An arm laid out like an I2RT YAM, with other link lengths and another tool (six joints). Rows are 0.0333 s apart.
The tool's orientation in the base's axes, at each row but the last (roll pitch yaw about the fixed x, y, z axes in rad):
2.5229, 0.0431, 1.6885
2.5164, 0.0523, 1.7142
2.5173, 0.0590, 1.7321
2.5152, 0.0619, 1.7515
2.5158, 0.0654, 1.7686
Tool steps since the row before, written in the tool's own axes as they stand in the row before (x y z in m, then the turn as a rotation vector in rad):
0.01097, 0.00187, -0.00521, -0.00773, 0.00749, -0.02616
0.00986, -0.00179, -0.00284, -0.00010, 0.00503, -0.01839
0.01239, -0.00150, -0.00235, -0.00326, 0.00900, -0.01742
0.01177, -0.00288, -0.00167, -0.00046, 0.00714, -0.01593
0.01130, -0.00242, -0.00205, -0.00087, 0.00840, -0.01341
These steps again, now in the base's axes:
-0.00280, 0.01094, 0.00485, -0.00823, -0.00764, 0.02596
-0.00450, 0.00937, 0.00074, -0.00673, -0.00013, 0.01784
-0.00455, 0.01185, 0.00030, -0.00250, -0.00255, 0.01955
-0.00537, 0.01094, -0.00106, -0.00360, -0.00005, 0.01709
-0.00532, 0.01045, -0.00049, -0.00106, -0.00005, 0.01581

